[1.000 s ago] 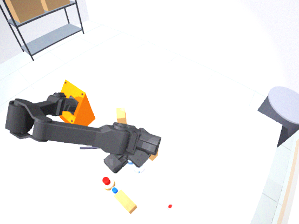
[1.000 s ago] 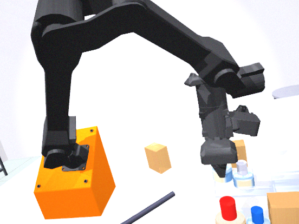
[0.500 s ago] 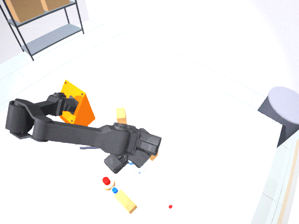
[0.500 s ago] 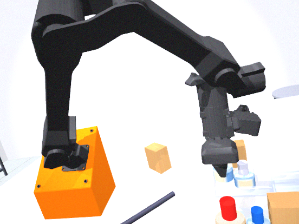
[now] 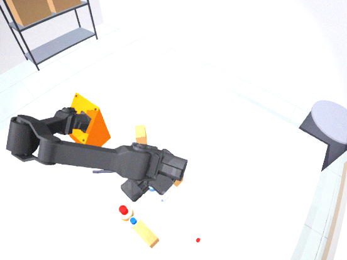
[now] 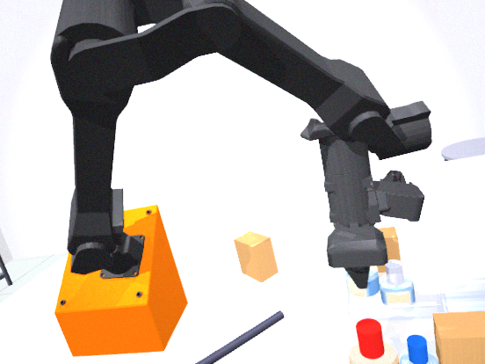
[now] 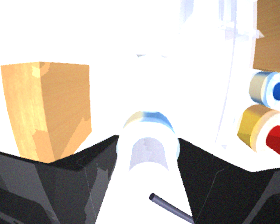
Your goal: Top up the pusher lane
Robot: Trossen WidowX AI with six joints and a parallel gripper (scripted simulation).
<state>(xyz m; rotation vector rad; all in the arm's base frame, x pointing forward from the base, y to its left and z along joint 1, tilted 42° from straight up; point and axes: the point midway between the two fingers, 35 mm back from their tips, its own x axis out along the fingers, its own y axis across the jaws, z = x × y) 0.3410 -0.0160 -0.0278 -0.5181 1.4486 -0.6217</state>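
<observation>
My gripper tip is 17 cm past the dark rod, 5 cm to the left of it and 4 cm above it.
</observation>
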